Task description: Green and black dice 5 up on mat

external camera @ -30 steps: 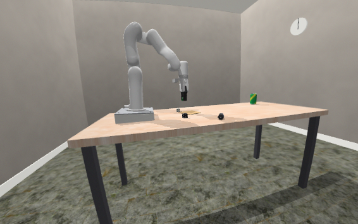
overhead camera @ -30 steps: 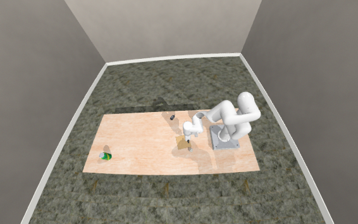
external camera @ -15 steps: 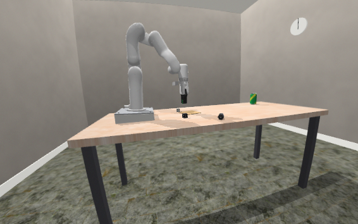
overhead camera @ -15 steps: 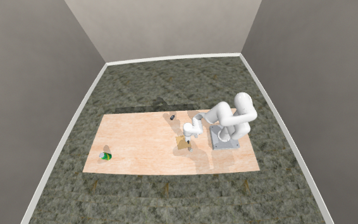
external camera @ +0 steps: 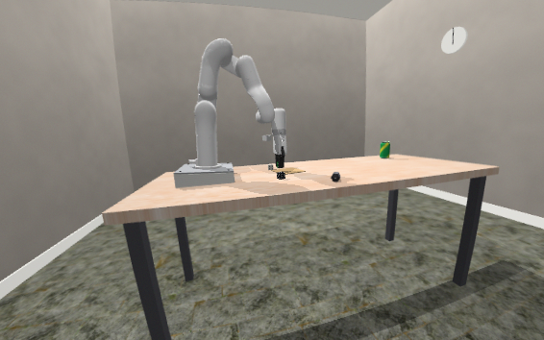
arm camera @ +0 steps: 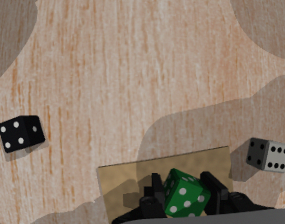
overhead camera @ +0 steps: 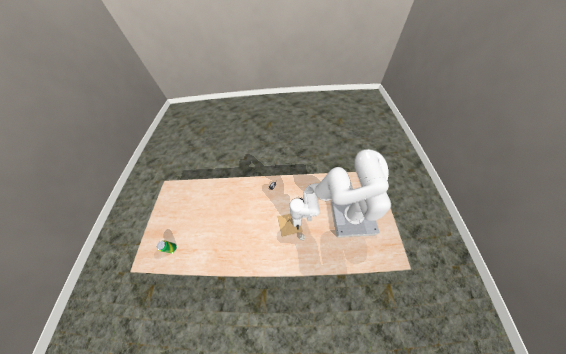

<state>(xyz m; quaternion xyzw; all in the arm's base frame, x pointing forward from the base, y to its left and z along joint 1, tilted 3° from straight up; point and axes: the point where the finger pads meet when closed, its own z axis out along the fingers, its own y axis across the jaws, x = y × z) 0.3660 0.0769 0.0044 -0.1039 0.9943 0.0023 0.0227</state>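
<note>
Now: the tan mat 50 mm ahead of my hand, 10 mm to the left of it and 40 mm below it. From my hand the other things lie so: white die: 40 mm behind, 90 mm to the left, 30 mm below; green die: 10 mm below; black die: 20 mm behind, 160 mm to the right, 30 mm below.
</note>
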